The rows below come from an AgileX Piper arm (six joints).
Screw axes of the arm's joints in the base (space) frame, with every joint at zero. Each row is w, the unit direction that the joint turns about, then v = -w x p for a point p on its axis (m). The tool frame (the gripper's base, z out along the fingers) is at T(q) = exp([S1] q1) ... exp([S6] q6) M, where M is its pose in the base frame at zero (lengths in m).
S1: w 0 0 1 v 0 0 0
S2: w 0 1 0 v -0.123 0 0
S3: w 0 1 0 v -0.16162 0 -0.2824
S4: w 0.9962 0 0.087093 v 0 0.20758 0
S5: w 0 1 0 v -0.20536 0 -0.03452
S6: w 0.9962 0 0.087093 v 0 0.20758 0
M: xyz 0.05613 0 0.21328 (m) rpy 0 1.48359 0 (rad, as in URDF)
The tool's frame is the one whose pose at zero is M.
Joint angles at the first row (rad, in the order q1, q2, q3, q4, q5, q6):
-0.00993, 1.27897, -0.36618, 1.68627, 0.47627, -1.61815
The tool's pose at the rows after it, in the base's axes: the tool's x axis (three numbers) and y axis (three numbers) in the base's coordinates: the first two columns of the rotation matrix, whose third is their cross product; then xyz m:
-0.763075 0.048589 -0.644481 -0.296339 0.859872 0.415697 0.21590 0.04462 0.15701
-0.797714 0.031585 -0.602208 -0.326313 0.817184 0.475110 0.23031 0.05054 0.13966
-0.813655 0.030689 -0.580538 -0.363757 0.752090 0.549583 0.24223 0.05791 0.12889
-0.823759 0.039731 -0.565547 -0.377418 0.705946 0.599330 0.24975 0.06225 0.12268
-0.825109 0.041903 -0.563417 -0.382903 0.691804 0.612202 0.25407 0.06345 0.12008
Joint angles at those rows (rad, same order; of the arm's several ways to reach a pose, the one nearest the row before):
-0.00991, 1.44054, -0.39447, 1.75801, 0.55037, -1.74166
-0.00992, 1.57925, -0.43885, 1.77176, 0.63408, -1.78940
-0.00993, 1.68636, -0.48389, 1.77469, 0.74345, -1.81442
-0.00992, 1.75048, -0.51468, 1.77505, 0.81309, -1.81863
-0.00991, 1.77720, -0.53145, 1.77718, 0.83406, -1.82389

